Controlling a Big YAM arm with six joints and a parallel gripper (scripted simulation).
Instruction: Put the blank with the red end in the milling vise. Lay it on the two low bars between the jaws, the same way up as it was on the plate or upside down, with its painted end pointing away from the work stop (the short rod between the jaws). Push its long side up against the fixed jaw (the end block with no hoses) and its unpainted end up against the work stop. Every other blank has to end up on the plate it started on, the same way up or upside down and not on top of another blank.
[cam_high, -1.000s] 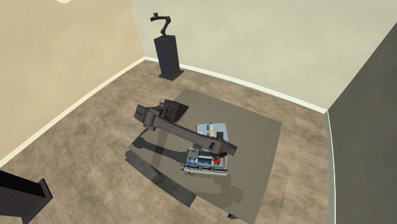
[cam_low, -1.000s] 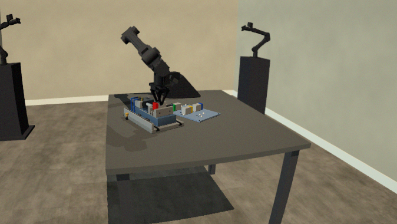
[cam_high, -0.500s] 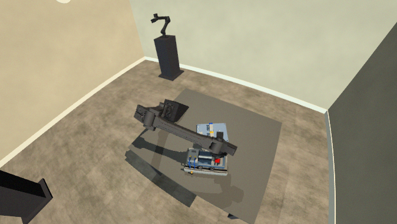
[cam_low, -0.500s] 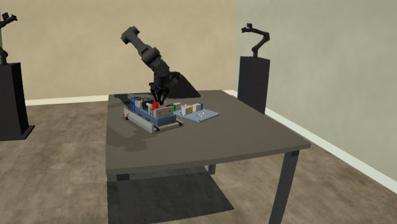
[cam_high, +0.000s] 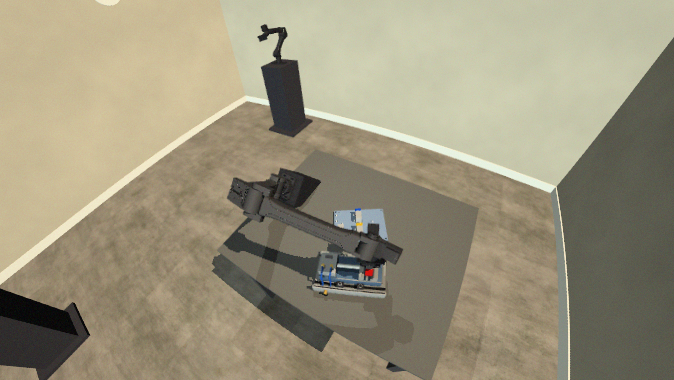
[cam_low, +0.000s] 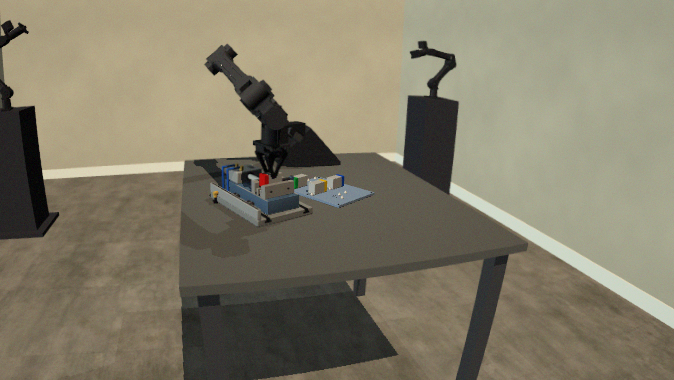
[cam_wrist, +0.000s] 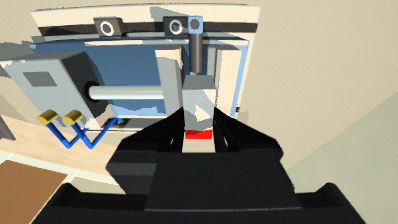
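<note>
My hand is 2 cm above the grey bar with red end. Also, from my hand: fixed jaw 4 cm below, 2 cm to the left, 2 cm ahead; then moving jaw 4 cm below, 3 cm behind; then work stop rod 5 cm to the left, 3 cm below, 2 cm behind.
</note>
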